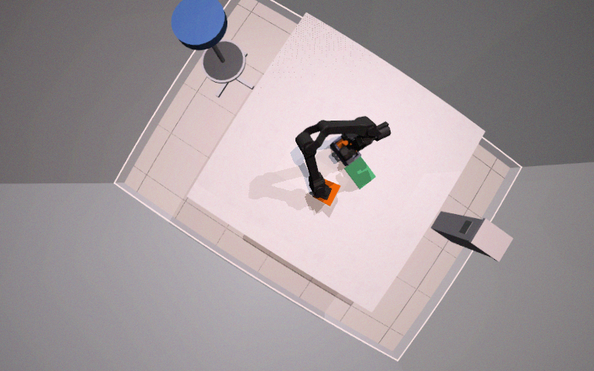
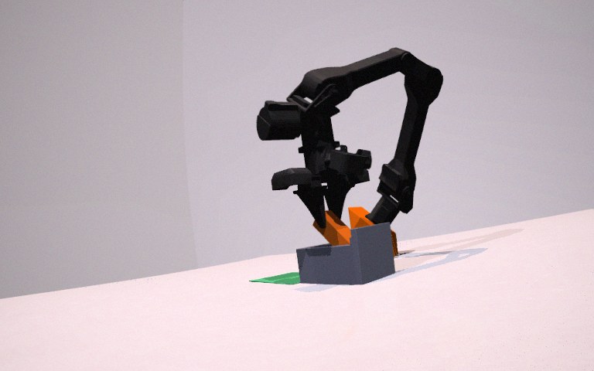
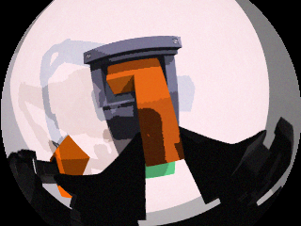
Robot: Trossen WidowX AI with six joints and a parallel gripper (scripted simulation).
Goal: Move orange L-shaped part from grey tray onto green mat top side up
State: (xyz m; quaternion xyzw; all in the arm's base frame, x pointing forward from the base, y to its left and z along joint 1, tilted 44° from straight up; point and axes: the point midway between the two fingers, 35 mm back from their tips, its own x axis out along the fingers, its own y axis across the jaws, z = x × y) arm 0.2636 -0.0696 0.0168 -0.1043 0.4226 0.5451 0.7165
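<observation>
The green mat is 80 mm behind my gripper tip, 120 mm to the right of it and 110 mm below it. Round my gripper tip: orange L-shaped part (40 mm to the left, 30 mm below).
</observation>
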